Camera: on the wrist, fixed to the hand. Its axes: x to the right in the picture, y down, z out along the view.
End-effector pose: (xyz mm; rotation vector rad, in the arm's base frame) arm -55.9 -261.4 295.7 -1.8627 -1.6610 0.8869
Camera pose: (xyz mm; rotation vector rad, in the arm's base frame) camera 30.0 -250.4 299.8 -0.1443 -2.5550 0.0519
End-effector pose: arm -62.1 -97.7 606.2 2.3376 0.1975 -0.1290
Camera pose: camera -36.0 -84.9 687.9 1.3910 1.7891 -0.9078
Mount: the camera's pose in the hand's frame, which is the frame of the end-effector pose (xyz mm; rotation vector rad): 14.5 53.1 -67.0 -0.2594 -0.1218 -1.5798
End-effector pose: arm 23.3 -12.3 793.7 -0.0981 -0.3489 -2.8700
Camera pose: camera 20.2 -82.0 742.2 0.0157 -0.0016 1.8015
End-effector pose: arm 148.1 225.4 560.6 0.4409 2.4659 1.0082
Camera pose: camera 108.4 229.3 637.6 -1.2838 1.6551 0.4716
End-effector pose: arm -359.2 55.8 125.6 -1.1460 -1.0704 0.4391
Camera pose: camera -283.3 53.5 83.7 -0.2060 -1.8011 -0.9005
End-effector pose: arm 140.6 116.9 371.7 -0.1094 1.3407 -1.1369
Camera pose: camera 115.3 168.5 306.8 -1.6101 1.1624 -2.1245
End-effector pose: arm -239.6 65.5 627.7 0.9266 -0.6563 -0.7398
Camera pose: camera -165.3 106.0 646.8 1.0541 0.2344 -2.2150
